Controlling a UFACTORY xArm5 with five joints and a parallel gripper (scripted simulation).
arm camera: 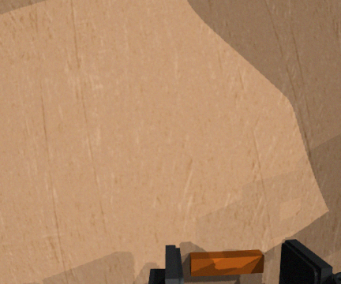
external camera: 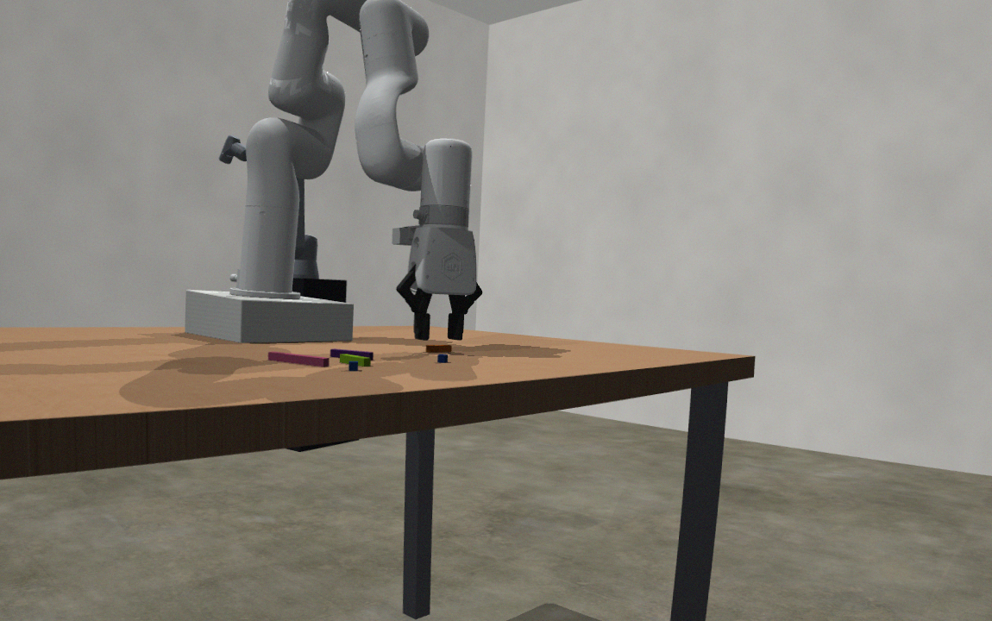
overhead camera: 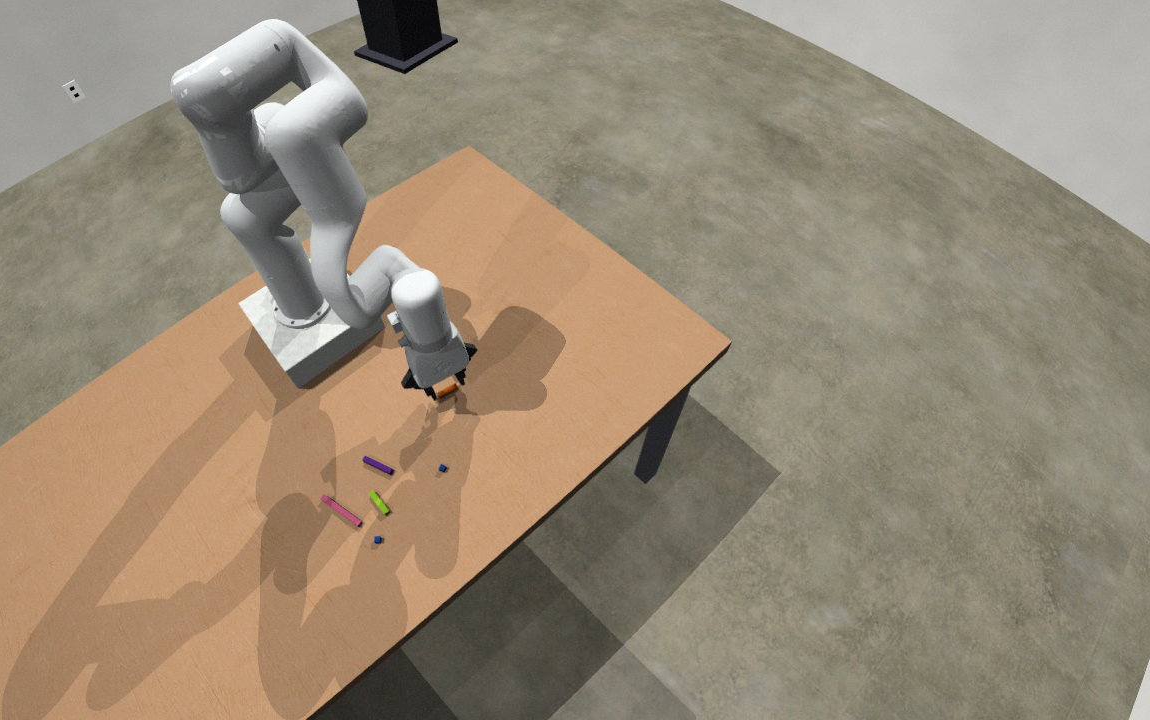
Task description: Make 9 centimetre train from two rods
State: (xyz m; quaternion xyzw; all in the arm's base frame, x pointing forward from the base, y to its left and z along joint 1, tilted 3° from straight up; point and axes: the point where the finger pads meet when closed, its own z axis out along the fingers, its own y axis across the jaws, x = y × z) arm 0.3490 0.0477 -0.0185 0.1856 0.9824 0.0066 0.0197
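Now: hand 30 mm above the orange rod. The rest, counted from my hand: pink rod 300 mm to the right, 30 mm below; purple rod 190 mm to the right, 30 mm below; lime rod 240 mm to the right, 50 mm ahead, 30 mm below.
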